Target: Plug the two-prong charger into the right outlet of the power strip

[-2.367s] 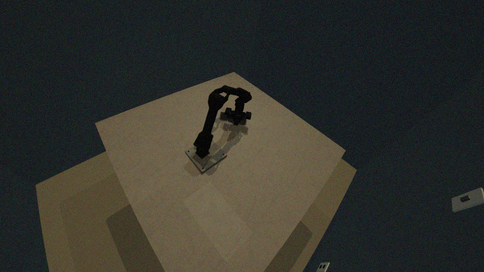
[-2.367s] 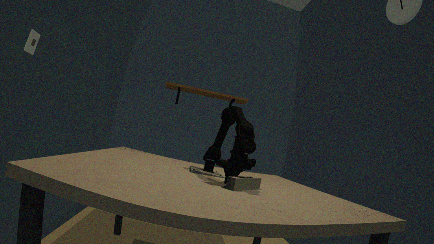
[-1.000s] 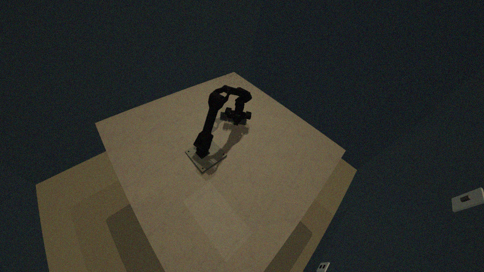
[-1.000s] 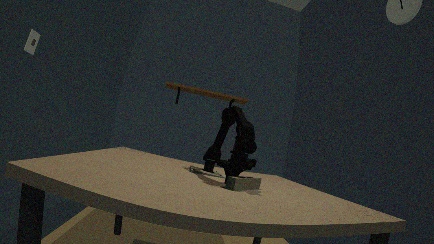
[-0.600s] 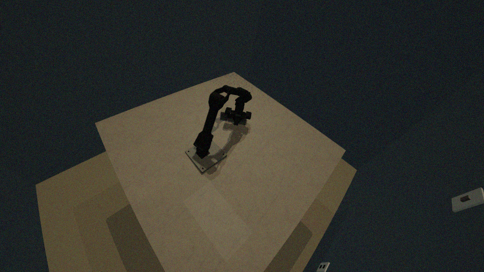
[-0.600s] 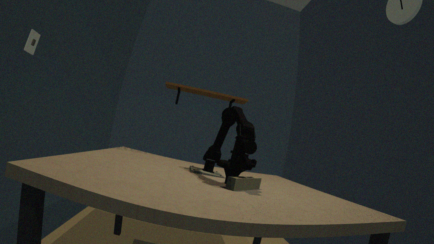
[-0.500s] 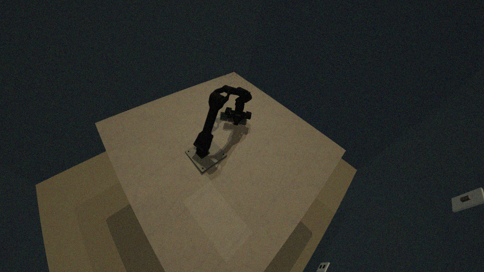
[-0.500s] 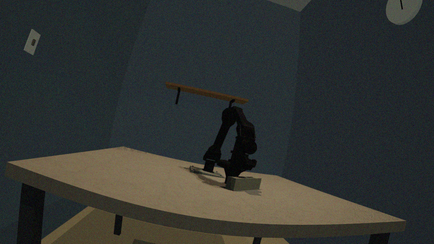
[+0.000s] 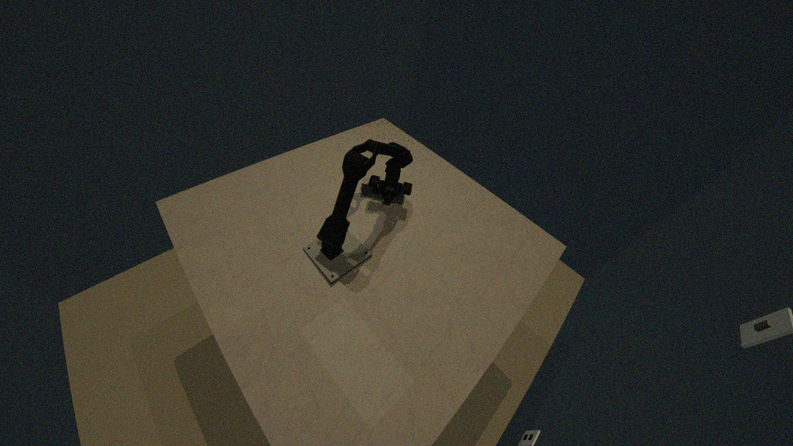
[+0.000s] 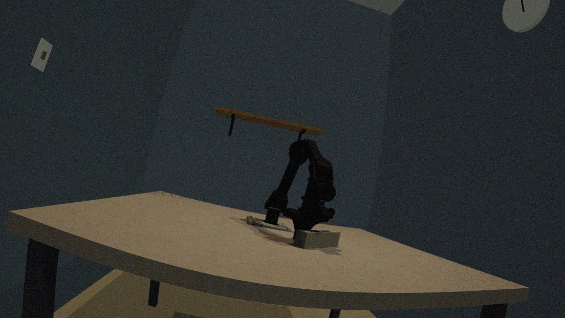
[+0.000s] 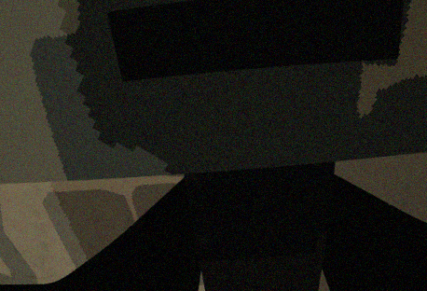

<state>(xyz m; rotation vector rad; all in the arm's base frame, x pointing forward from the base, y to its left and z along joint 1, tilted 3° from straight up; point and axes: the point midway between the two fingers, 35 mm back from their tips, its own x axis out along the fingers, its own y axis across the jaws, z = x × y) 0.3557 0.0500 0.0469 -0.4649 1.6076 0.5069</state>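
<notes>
The black two-prong charger is 2 cm ahead of my gripper tip, 1 cm to the left of it and 1 cm above it.
</notes>
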